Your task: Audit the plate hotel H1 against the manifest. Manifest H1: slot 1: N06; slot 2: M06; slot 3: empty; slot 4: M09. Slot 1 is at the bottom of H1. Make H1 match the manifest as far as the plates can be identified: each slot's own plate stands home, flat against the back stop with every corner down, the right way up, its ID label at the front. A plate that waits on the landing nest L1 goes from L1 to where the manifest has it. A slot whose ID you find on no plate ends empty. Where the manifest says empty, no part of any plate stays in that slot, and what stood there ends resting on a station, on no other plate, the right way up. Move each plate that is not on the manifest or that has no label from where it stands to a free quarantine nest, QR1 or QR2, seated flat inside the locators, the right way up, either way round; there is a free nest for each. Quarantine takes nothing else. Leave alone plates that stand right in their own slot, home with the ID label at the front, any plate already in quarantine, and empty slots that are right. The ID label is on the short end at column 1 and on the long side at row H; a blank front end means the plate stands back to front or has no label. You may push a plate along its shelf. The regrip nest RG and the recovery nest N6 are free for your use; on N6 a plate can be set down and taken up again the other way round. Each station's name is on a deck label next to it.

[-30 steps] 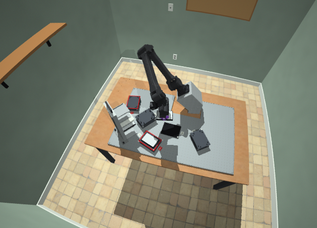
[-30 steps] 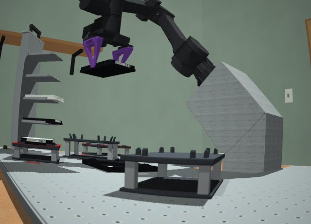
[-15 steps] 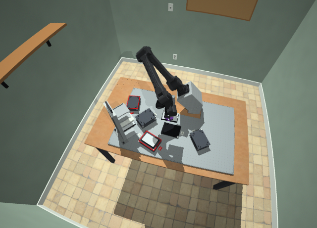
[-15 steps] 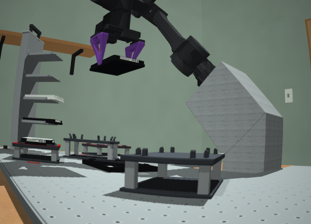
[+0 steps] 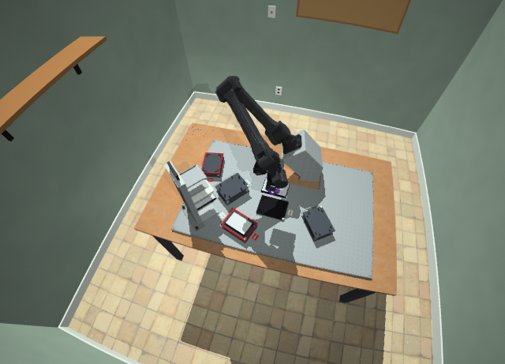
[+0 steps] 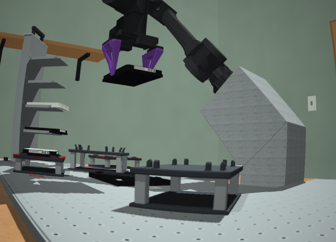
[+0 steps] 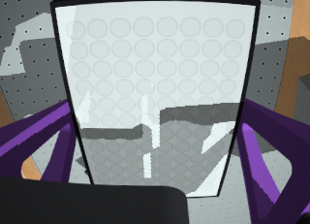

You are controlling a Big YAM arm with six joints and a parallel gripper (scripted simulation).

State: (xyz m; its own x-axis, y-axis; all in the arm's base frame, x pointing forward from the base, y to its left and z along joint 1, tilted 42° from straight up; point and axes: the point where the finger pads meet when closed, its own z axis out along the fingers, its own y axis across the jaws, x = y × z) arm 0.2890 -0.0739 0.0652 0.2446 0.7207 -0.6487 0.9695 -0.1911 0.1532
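Now: the flat black nest 23 cm below my hand. Also, from my hand: regrip nest 24 cm to the right, 18 cm below, 10 cm behind; then RG deck label 23 cm below, 17 cm behind, 16 cm to the right; then N6 deck label 23 cm below, 11 cm to the left, 2 cm ahead.
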